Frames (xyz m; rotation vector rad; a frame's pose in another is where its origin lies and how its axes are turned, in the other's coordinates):
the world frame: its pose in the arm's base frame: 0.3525 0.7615 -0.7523 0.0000 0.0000 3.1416
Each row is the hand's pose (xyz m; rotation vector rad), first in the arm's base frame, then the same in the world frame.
Working: the arm's base frame: its pose in the world frame: 0.3525 0.7615 0.7523 0.0000 0.0000 3.1416

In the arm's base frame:
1: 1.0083 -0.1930 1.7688 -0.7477 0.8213 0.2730
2: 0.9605 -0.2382 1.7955 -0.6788 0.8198 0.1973
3: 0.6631 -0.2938 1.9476 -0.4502 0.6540 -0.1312
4: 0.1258 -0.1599 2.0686 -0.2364 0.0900 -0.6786
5: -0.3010 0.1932 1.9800 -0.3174 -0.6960 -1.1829
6: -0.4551 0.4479 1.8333 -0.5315 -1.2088 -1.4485
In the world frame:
1: -0.6558 0.9545 2.5211 1.1297 1.0285 -2.4444
2: -0.6080 0.9997 2.5478 1.1575 0.9584 -2.5426
3: -0.3106 1.0553 2.6999 -0.9611 -0.6616 2.7788
4: 0.2267 0.9214 2.8209 -0.1150 -0.3022 2.4436
5: 0.6535 0.5683 2.7323 0.7593 -0.3463 1.8085
6: 0.8076 0.3136 2.5856 1.1807 -0.5192 1.2840

